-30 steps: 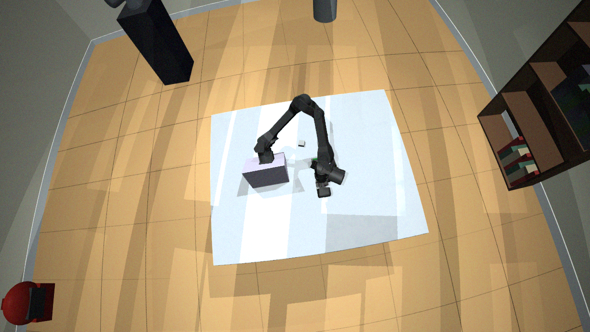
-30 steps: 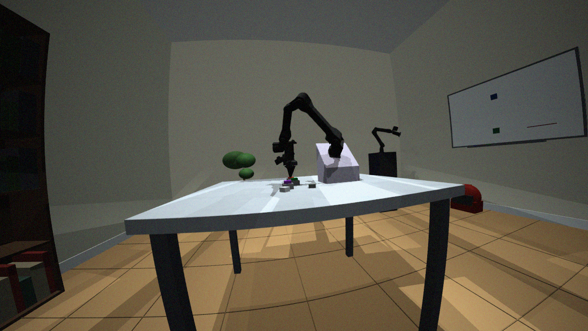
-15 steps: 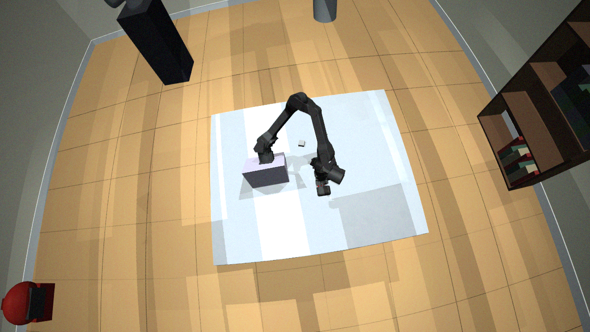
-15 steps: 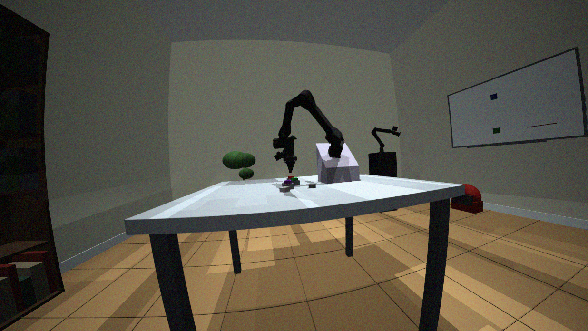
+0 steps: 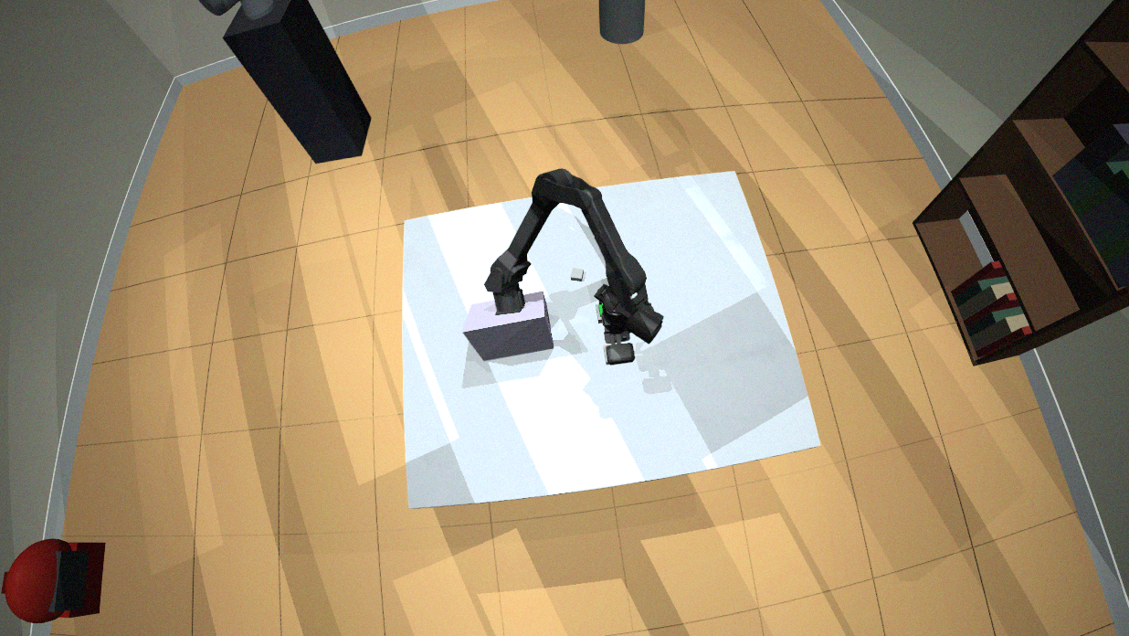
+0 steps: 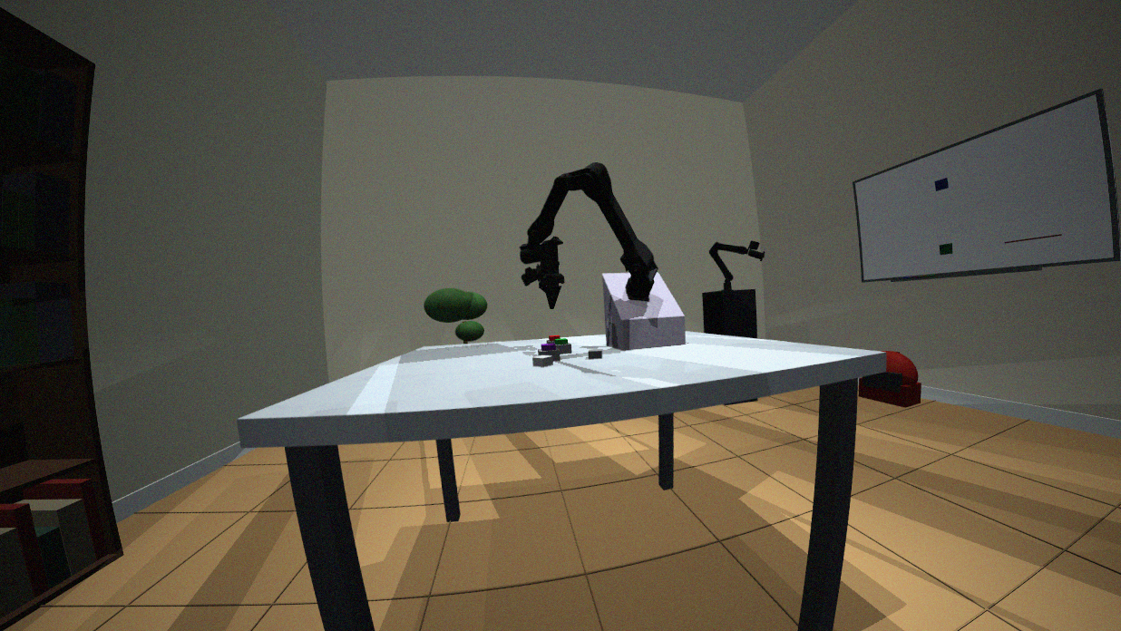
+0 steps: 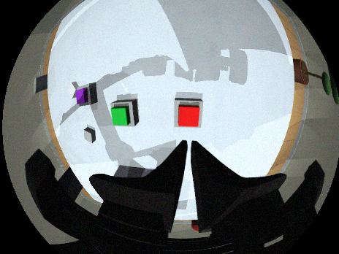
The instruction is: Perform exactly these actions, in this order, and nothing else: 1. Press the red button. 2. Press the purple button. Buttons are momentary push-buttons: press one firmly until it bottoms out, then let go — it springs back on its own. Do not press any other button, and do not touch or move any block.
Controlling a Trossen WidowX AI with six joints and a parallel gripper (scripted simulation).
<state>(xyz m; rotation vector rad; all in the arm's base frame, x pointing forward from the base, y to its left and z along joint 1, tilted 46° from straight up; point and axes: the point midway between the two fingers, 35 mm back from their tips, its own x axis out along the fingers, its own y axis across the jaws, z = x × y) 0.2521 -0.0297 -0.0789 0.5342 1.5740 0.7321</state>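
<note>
Now: the purple button 220 mm to the left of my gripper tip, 90 mm below it and 20 mm ahead of it. Round my gripper tip: green button: 110 mm to the left, 90 mm below, 20 mm behind; then red button: 90 mm below, 10 mm to the right.
</note>
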